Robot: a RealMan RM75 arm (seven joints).
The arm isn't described. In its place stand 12 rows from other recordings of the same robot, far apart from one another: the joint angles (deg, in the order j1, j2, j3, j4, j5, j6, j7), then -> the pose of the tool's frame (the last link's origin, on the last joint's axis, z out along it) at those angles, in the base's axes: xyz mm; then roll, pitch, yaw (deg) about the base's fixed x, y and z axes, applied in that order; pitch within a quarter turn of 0, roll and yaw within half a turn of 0.
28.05 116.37 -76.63 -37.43 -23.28 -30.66 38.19 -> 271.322, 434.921, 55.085, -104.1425, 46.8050, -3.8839
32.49 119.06 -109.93 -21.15 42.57 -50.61 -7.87 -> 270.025, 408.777, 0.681, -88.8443, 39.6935, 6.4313
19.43 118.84 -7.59 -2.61 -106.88 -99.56 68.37 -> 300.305, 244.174, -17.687, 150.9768, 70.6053, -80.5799
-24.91 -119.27 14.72 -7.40 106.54 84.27 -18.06 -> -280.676, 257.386, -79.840, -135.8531, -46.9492, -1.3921
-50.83 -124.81 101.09 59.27 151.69 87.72 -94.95 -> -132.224, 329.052, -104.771, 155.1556, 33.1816, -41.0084
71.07 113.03 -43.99 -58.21 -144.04 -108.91 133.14 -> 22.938, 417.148, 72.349, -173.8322, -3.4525, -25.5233
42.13 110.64 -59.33 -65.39 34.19 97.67 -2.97 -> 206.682, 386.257, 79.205, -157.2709, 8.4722, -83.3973
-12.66 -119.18 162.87 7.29 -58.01 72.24 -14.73 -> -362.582, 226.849, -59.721, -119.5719, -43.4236, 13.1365
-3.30 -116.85 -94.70 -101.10 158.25 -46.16 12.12 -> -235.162, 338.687, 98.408, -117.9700, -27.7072, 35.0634
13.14 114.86 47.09 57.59 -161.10 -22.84 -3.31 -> 210.237, 300.662, -109.787, -132.5461, 28.1864, -5.0499
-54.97 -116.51 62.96 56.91 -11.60 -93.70 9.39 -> -175.050, 414.280, 38.796, -138.6082, 3.4149, 71.8787
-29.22 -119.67 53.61 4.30 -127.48 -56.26 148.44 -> -335.800, 339.495, -44.458, -125.9119, -42.0730, 19.2503
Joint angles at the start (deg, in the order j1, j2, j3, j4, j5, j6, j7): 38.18 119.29 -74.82 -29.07 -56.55 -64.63 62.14
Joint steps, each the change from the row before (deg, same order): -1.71 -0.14 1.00 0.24 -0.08 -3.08 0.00; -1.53 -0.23 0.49 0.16 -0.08 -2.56 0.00; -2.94 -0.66 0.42 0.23 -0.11 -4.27 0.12; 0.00 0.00 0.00 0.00 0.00 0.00 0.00; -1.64 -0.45 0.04 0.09 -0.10 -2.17 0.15; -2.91 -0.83 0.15 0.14 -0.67 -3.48 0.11; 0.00 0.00 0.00 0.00 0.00 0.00 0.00; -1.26 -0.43 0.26 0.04 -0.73 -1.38 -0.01; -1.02 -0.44 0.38 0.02 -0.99 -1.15 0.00; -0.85 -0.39 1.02 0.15 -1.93 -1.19 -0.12; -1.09 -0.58 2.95 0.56 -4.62 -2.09 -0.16; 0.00 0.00 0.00 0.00 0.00 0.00 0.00; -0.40 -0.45 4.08 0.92 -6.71 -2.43 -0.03
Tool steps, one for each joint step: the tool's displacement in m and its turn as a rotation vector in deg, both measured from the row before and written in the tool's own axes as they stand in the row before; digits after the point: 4 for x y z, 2 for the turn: 0.0028 0.0018 -0.0126 -0.50 -1.29 1.08; 0.0027 0.0021 -0.0113 -0.55 -0.82 0.76; 0.0053 0.0038 -0.0219 -0.78 -0.98 1.28; 0.0000 0.0000 0.0000 0.00 0.00 0.00; 0.0029 0.0024 -0.0124 -0.39 -0.29 0.69; 0.0059 0.0046 -0.0222 -0.53 0.03 0.94; 0.0000 0.0000 0.0000 0.00 0.00 0.00; 0.0028 0.0018 -0.0102 -0.15 0.36 0.21; 0.0024 0.0014 -0.0089 -0.18 0.58 0.04; 0.0031 0.0013 -0.0088 -0.26 0.98 -0.17; 0.0058 0.0016 -0.0149 -0.39 2.06 -0.25; 0.0000 0.0000 0.0000 0.00 0.00 0.00; 0.0073 0.0029 -0.0125 -1.29 2.91 -0.05
